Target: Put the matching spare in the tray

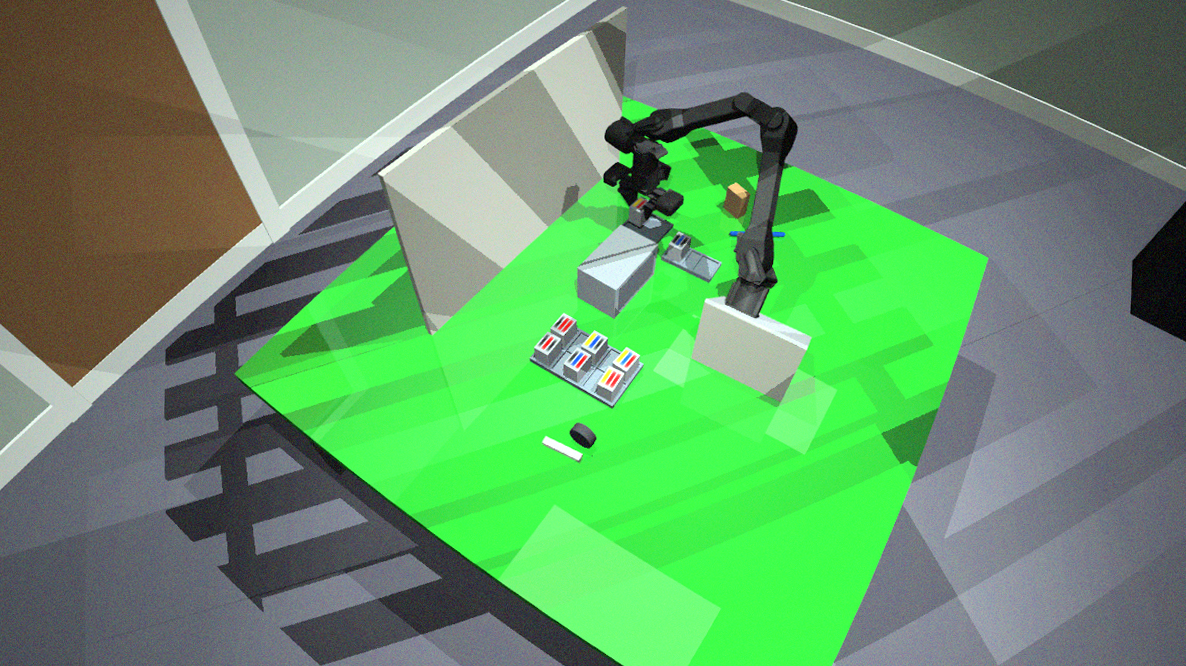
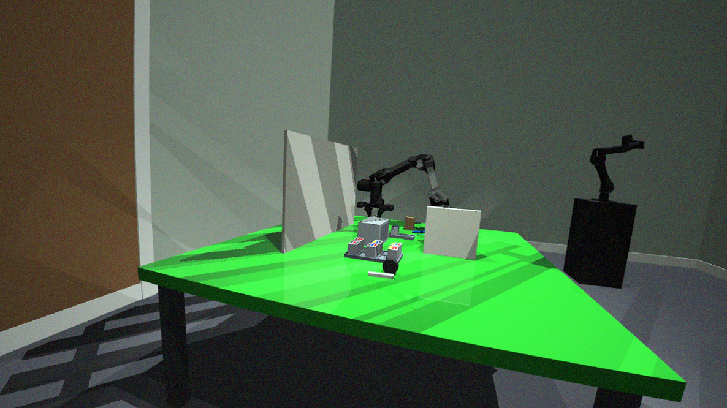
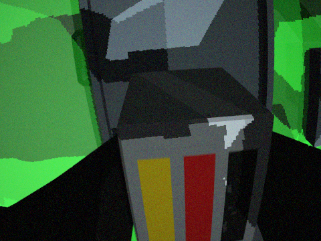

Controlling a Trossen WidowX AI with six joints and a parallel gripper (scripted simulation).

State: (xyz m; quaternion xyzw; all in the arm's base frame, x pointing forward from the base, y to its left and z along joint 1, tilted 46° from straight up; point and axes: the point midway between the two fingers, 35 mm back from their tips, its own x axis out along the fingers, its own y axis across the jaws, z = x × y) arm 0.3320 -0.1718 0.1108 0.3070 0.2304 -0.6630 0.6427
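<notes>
The tray is 10 mm behind my gripper tip and 50 mm below it. From my gripper tip the other things lie so: rack: 150 mm behind, 20 mm to the left, 50 mm below; spare: 20 mm above; mounted unit: 40 mm behind, 180 mm to the left, 10 mm below.
</notes>
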